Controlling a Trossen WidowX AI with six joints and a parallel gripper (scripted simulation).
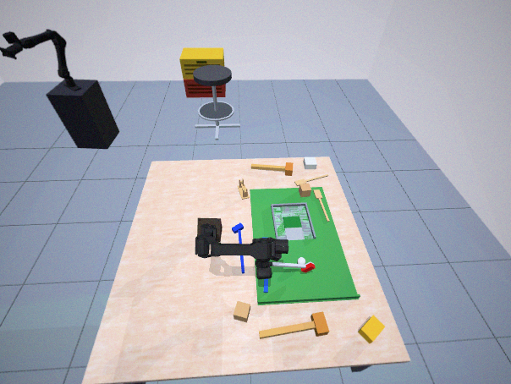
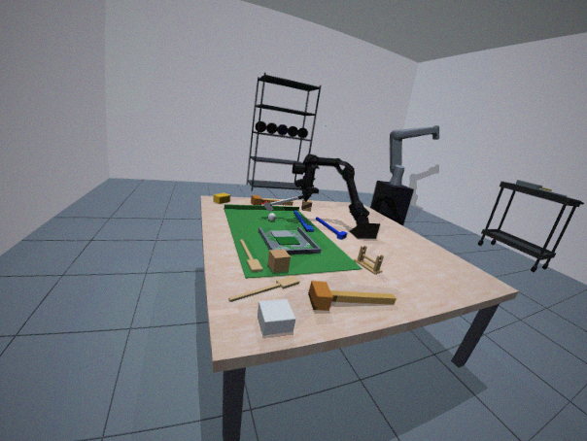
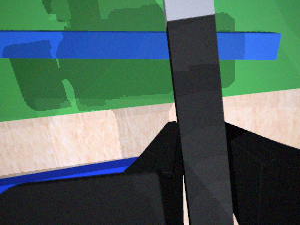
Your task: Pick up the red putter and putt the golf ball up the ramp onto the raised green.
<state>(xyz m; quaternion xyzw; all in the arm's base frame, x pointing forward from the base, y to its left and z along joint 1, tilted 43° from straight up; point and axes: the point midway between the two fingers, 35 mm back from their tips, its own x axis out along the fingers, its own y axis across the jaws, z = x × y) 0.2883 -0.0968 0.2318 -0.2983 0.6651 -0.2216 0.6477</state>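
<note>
The red putter lies 120 mm ahead of my gripper tip, 20 mm to the left of it and 10 mm below it. Round my gripper tip: white golf ball: 200 mm ahead, 80 mm to the left, 80 mm below; then yellow block: 480 mm ahead, 230 mm to the right, 80 mm below; then green mat: 190 mm ahead, 250 mm to the left, 100 mm below.
</note>
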